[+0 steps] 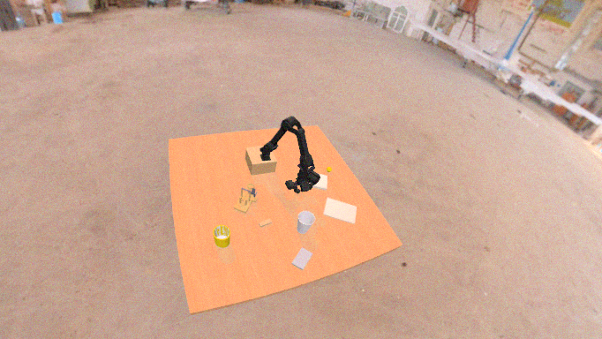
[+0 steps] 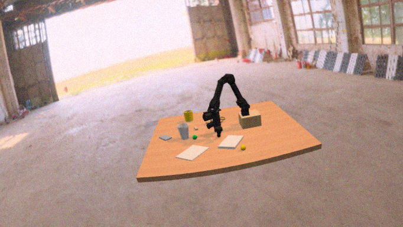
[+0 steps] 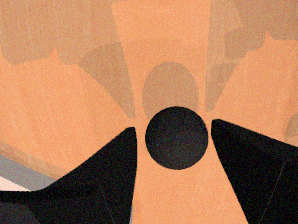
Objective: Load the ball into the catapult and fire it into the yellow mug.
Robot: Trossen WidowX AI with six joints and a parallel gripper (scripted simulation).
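Now: the wooden catapult 320 mm to the right of my gripper tip and 40 mm above it. Round my gripper tip: grey cup: 280 mm ahead, 70 mm to the right, 20 mm above; then green ball: 190 mm ahead, 30 mm to the right, 10 mm above; then black ball: 10 mm above.
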